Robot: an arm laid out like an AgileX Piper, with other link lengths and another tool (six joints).
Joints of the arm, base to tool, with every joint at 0 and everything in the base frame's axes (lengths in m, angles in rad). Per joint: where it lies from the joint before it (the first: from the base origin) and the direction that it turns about. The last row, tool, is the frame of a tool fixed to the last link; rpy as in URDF.
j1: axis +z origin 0 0 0.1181
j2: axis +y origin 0 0 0
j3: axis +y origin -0.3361 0 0.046
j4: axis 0.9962 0 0.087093 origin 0.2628 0 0.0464
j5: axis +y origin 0 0 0
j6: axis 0.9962 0 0.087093 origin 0.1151 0 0.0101
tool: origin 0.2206 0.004 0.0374 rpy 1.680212 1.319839 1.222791
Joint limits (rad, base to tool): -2.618..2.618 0..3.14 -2.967..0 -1.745..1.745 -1.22..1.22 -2.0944..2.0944
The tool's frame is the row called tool.
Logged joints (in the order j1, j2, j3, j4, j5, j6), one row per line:
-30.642 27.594 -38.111 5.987 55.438 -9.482
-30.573 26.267 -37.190 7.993 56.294 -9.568
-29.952 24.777 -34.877 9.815 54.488 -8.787
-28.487 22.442 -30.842 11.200 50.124 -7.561
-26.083 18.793 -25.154 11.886 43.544 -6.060
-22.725 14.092 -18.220 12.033 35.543 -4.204
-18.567 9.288 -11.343 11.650 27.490 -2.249
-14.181 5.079 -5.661 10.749 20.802 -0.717
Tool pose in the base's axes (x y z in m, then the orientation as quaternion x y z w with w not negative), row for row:
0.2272 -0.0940 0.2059 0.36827 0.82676 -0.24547 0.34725
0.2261 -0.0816 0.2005 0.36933 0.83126 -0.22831 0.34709
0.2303 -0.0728 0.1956 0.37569 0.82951 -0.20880 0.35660
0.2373 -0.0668 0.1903 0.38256 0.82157 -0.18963 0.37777
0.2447 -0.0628 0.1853 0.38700 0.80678 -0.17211 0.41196
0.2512 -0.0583 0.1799 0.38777 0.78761 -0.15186 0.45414
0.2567 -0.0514 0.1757 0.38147 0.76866 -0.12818 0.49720
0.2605 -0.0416 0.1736 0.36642 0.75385 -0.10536 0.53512
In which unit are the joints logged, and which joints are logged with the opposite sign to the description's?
The joints are logged in degrees. Opposite sign: none.
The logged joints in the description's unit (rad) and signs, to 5 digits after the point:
-0.53480 0.48161 -0.66516 0.10449 0.96758 -0.16549
-0.53360 0.45845 -0.64909 0.13950 0.98252 -0.16699
-0.52276 0.43244 -0.60872 0.17130 0.95100 -0.15336
-0.49719 0.39169 -0.53829 0.19548 0.87483 -0.13196
-0.45523 0.32800 -0.43902 0.20745 0.75999 -0.10577
-0.39663 0.24595 -0.31800 0.21002 0.62034 -0.07337
-0.32406 0.16211 -0.19797 0.20333 0.47979 -0.03925
-0.24751 0.08865 -0.09880 0.18761 0.36306 -0.01251

